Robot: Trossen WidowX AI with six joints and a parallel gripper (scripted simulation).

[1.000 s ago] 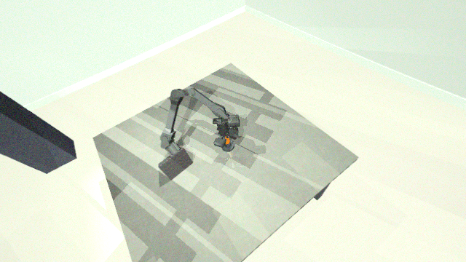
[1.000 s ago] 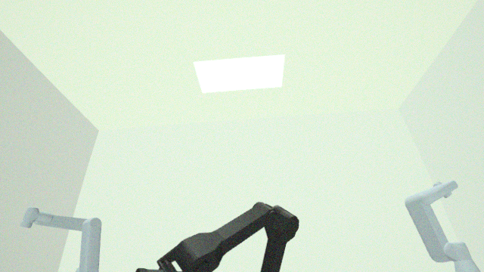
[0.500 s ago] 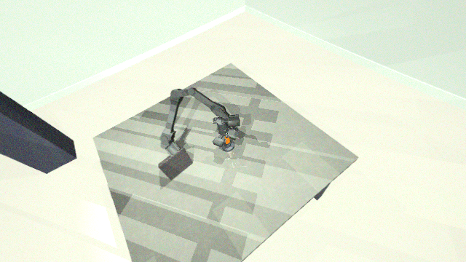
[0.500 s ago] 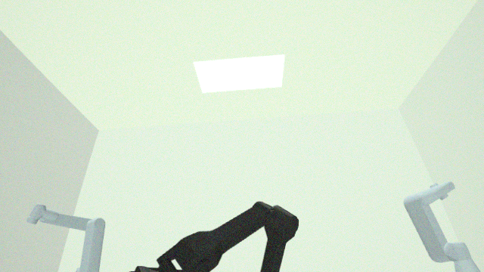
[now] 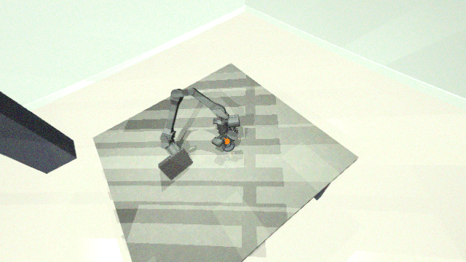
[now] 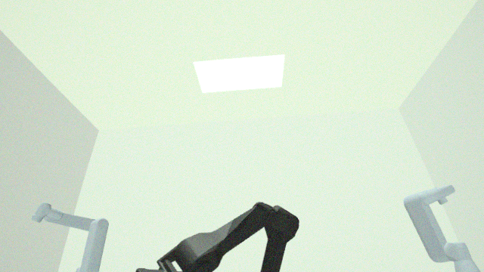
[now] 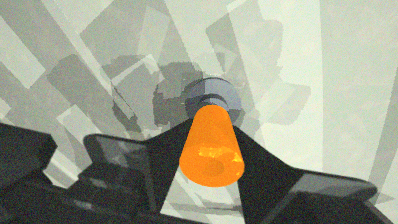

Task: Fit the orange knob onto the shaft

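My gripper tip is now 2 cm below the orange knob. From my gripper tip the other things lie so: round pedestal 4 cm below.
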